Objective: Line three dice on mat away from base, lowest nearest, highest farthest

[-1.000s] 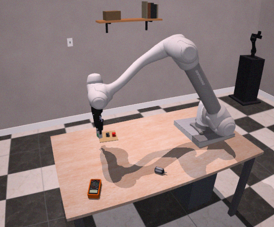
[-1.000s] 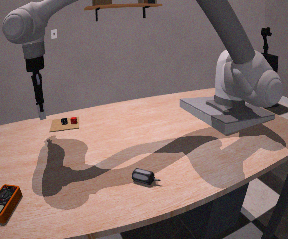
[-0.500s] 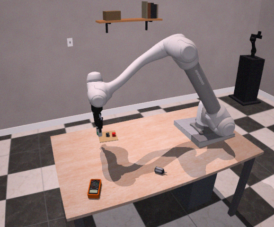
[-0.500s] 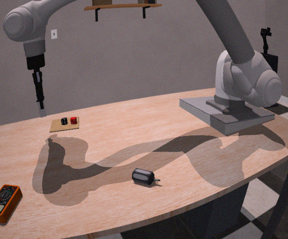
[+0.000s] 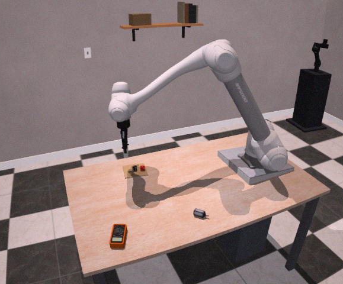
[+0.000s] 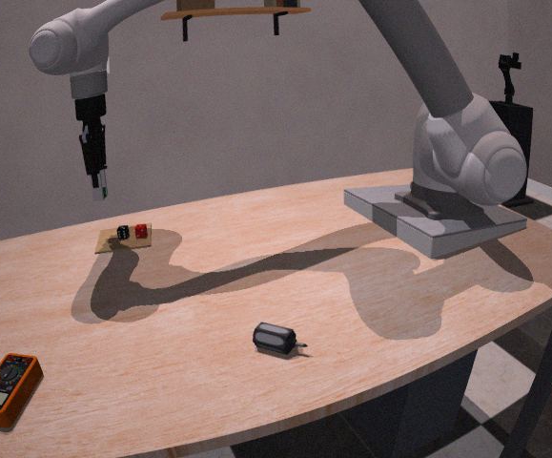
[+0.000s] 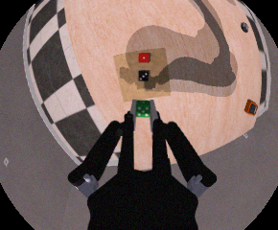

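Right now my hand is 40 mm past the black die, 10 mm to the right of it and 120 mm above it. Also, from my hand: tan mat 40 mm behind, 10 mm to the left, 140 mm below; then red die 90 mm behind, 20 mm to the left, 120 mm below; then green die 20 mm below.
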